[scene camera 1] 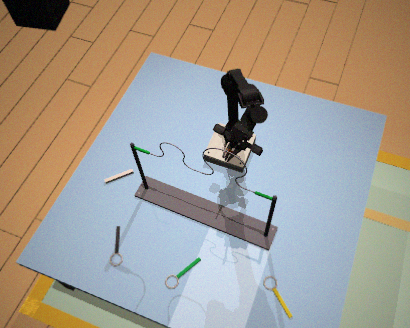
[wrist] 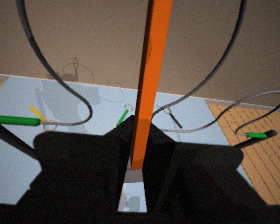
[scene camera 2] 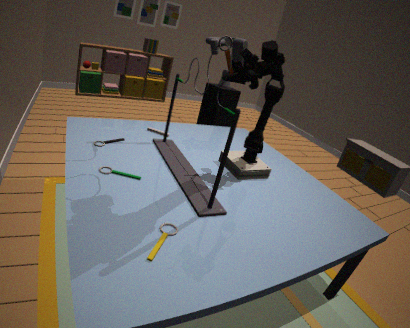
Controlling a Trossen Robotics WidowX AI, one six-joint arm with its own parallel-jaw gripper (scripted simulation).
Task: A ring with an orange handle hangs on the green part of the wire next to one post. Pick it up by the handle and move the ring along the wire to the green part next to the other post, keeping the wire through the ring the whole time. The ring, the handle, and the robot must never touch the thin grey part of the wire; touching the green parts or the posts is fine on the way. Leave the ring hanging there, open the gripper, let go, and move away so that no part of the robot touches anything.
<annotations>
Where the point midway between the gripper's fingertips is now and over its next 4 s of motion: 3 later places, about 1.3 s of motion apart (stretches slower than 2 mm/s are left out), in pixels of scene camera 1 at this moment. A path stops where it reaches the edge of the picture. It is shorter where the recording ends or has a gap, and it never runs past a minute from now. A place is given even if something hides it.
My gripper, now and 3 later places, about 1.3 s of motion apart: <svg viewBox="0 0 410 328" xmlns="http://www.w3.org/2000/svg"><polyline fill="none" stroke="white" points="226,161 220,159 217,156 215,151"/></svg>
</annotations>
